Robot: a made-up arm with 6 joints.
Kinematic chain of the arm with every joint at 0, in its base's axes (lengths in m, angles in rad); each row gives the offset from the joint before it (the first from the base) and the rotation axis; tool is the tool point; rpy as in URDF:
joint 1: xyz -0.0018 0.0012 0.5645 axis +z
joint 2: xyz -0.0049 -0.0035 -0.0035 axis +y
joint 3: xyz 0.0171 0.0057 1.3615 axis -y
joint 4: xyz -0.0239 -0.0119 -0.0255 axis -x
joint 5: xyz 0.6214 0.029 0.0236 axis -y
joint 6: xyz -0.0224 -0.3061 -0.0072 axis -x
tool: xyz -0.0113 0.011 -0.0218 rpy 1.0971 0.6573 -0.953
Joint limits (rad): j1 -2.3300..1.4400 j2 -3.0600..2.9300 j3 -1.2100..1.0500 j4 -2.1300..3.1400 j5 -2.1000..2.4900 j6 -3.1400..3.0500
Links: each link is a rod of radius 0.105 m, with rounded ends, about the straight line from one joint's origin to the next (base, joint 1, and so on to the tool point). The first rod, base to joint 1, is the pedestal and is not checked.
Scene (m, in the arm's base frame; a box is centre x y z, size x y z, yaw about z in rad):
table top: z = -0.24
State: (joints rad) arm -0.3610 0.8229 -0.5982 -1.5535 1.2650 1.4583
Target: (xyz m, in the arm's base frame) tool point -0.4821 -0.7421 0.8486
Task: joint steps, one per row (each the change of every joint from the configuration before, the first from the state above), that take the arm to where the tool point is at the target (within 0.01 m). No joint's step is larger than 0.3 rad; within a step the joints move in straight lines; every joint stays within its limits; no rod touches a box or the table.
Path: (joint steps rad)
1: -0.2688 -0.0066 0.0185 0.0872 0.0025 0.0036
2: -0.2687 -0.0067 0.0185 0.0872 0.0024 0.0035
3: -0.2688 -0.0066 0.0185 0.0871 0.0025 0.0036
4: -0.2687 -0.0066 0.0185 0.0872 0.0024 0.0035
5: -0.2688 -0.0067 0.0185 0.0872 0.0025 0.0036
6: -0.2688 -0.0066 0.0186 0.0872 0.0025 0.0036

